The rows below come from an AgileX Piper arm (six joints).
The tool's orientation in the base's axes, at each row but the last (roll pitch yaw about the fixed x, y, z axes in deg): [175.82, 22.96, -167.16]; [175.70, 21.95, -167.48]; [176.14, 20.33, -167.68]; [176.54, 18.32, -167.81]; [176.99, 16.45, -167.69]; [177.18, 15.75, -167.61]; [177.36, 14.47, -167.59]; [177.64, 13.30, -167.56]
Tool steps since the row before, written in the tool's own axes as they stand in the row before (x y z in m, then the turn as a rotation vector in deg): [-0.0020, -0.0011, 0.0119, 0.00, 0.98, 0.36]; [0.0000, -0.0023, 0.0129, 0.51, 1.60, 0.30]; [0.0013, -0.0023, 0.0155, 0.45, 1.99, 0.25]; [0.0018, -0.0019, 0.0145, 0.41, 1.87, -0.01]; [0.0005, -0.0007, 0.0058, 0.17, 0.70, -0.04]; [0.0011, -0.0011, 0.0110, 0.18, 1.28, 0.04]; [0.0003, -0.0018, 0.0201, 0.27, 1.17, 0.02]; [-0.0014, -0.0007, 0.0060, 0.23, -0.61, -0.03]
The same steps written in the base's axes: [0.0064, 0.0012, -0.0102, -0.11, 1.00, -0.26]; [0.0050, -0.0002, -0.0121, -0.75, 1.49, -0.36]; [0.0044, -0.0003, -0.0151, -0.80, 1.87, -0.26]; [0.0030, -0.0004, -0.0144, -0.81, 1.73, -0.01]; [0.0012, -0.0001, -0.0057, -0.33, 0.64, 0.03]; [0.0020, -0.0001, -0.0109, -0.45, 1.21, -0.03]; [0.0048, 0.0002, -0.0196, -0.51, 1.08, -0.03]; [0.0028, 0.0002, -0.0055, -0.09, -0.64, -0.05]
